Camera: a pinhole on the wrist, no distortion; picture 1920 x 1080 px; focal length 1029.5 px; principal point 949.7 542.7 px. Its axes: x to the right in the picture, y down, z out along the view. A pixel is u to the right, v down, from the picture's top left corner.
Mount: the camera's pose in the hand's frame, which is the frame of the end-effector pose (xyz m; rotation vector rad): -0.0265 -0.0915 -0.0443 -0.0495 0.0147 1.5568
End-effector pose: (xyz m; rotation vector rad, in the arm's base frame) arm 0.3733 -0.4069 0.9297 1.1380 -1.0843 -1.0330
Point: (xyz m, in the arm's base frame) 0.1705 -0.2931 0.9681
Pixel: 1470.0 1030.9
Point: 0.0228 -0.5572 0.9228
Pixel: 1015.5 240.1
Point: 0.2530 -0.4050 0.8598
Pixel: 1002.3 548.4
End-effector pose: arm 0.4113 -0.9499 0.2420 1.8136 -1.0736 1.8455
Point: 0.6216 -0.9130 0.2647
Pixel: 348.8 437.2
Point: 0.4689 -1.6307 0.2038
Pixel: 1806.1 249.3
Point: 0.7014 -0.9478 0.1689
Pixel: 519.8 847.3
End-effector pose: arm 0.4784 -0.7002 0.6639 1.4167 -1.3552 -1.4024
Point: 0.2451 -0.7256 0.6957
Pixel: 1571.8 231.3
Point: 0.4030 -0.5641 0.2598
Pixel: outside the picture
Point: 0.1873 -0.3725 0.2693
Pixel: 202.6 889.2
